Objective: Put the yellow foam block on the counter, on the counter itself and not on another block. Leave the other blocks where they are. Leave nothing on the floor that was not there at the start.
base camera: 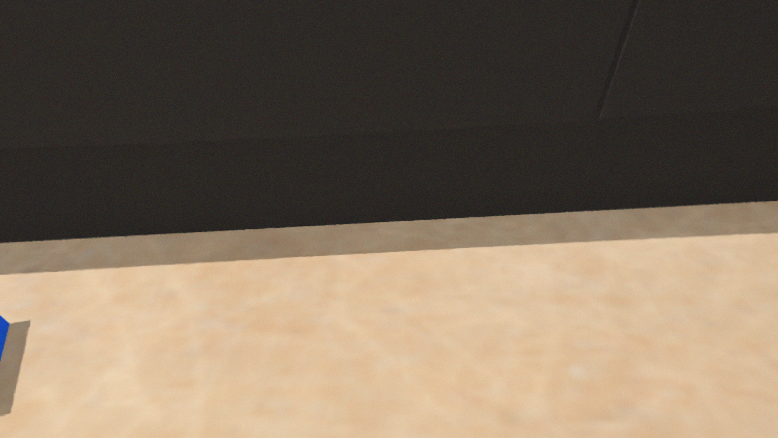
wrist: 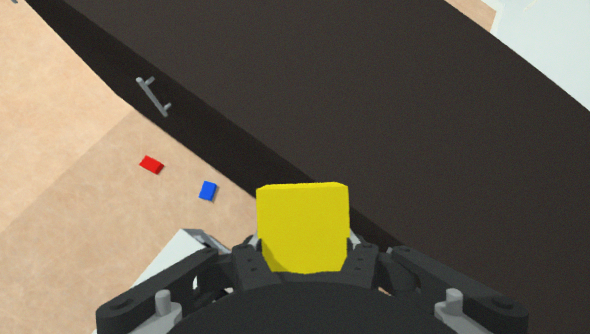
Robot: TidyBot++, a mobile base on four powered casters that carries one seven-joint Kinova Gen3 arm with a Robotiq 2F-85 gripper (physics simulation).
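Frame: origin at the arm's base, x ahead, y left, z up, level; metres.
Seen in the pictures: gripper, fingertip midpoint: [wrist: 303,240].
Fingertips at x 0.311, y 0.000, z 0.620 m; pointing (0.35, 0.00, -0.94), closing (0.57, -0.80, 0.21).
Note:
Offsets run from my fingertips to a thing's top centre. Level surfaces: height alone.
The yellow foam block @(dz +0.043, dx -0.002, dy -0.001 m) [wrist: 303,220] is between the fingertips of my gripper [wrist: 303,240] in the wrist view, low in the middle. The gripper is shut on it. The counter has a broad dark top @(dz -0.106 m) [wrist: 360,100] running diagonally across the wrist view. Its dark front [base camera: 326,136] [wrist: 215,135] also fills the upper part of the base camera view. The block is held up and overlaps the counter's front edge in the wrist picture; its height above the top cannot be told. A blue block @(dz -0.971, dx +0.000, dy +0.366 m) [base camera: 2,337] [wrist: 207,191] and a red block @(dz -0.971, dx -0.071, dy +0.693 m) [wrist: 151,164] lie apart on the floor.
The floor @(dz -1.016 m) [base camera: 408,337] [wrist: 55,115] runs along the counter's front. A grey handle [wrist: 154,97] sticks out from that front. The pale corner of my base [wrist: 170,257] shows at the lower left of the wrist view. A pale surface [wrist: 550,45] lies beyond the counter's far edge.

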